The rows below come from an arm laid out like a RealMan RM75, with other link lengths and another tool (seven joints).
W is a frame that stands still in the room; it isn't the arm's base.
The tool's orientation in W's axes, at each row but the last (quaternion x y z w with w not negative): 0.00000, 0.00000, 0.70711, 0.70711; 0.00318, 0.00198, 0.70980, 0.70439; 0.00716, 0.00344, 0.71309, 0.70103; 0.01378, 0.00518, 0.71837, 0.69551; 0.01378, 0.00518, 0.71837, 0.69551; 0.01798, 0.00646, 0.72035, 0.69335; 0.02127, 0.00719, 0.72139, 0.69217; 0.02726, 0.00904, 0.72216, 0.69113; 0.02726, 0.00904, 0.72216, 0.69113; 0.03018, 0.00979, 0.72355, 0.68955
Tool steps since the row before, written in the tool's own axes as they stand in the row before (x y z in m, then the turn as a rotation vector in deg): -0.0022, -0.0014, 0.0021, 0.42, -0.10, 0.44; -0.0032, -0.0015, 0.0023, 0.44, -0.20, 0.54; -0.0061, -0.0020, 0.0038, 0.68, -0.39, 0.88; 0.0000, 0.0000, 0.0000, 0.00, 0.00, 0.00; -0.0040, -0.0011, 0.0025, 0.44, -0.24, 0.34; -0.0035, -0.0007, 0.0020, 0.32, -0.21, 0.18; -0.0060, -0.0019, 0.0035, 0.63, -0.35, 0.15; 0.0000, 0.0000, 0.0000, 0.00, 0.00, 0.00; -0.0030, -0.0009, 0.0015, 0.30, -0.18, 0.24; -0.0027, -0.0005, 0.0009, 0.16, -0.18, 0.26
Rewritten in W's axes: 0.0014, -0.0022, 0.0021, 0.10, 0.42, 0.44; 0.0015, -0.0032, 0.0023, 0.20, 0.44, 0.54; 0.0022, -0.0061, 0.0037, 0.39, 0.68, 0.88; 0.0000, 0.0000, 0.0000, 0.00, 0.00, 0.00; 0.0013, -0.0040, 0.0024, 0.23, 0.44, 0.34; 0.0009, -0.0035, 0.0019, 0.20, 0.32, 0.18; 0.0023, -0.0060, 0.0033, 0.33, 0.64, 0.15; 0.0000, 0.0000, 0.0000, 0.00, 0.00, 0.00; 0.0011, -0.0030, 0.0014, 0.18, 0.30, 0.24; 0.0007, -0.0027, 0.0008, 0.19, 0.16, 0.25
